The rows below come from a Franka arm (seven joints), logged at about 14 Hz.
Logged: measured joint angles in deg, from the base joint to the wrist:
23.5, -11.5, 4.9, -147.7, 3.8, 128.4, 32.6
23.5, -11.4, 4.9, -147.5, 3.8, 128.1, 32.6
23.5, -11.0, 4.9, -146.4, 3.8, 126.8, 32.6
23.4, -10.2, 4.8, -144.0, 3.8, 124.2, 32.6
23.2, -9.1, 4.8, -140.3, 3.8, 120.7, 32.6
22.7, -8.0, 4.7, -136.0, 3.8, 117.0, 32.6
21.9, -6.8, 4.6, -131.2, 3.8, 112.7, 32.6
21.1, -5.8, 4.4, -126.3, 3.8, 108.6, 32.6
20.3, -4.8, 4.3, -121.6, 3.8, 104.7, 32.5
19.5, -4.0, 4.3, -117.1, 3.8, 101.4, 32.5
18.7, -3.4, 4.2, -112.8, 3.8, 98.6, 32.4
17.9, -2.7, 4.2, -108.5, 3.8, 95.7, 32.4
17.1, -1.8, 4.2, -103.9, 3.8, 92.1, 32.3
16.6, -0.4, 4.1, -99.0, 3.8, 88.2, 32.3
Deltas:
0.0, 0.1, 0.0, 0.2, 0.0, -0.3, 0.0
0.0, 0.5, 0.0, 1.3, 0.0, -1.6, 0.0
-0.1, 1.3, -0.1, 3.7, 0.0, -4.2, 0.0
-0.3, 2.4, -0.1, 7.4, 0.0, -7.7, 0.0
-0.8, 3.5, -0.2, 11.7, 0.0, -11.4, 0.0
-1.6, 4.7, -0.3, 16.5, 0.0, -15.7, 0.0
-2.4, 5.7, -0.5, 21.4, 0.0, -19.8, 0.0
-3.2, 6.7, -0.6, 26.1, 0.0, -23.7, -0.1
-4.0, 7.5, -0.6, 30.6, 0.0, -27.0, -0.1
-4.8, 8.1, -0.7, 34.9, 0.0, -29.8, -0.2
-5.6, 8.8, -0.7, 39.2, 0.0, -32.7, -0.2
-6.4, 9.7, -0.7, 43.8, 0.0, -36.3, -0.3
-6.9, 11.1, -0.8, 48.7, 0.0, -40.2, -0.3

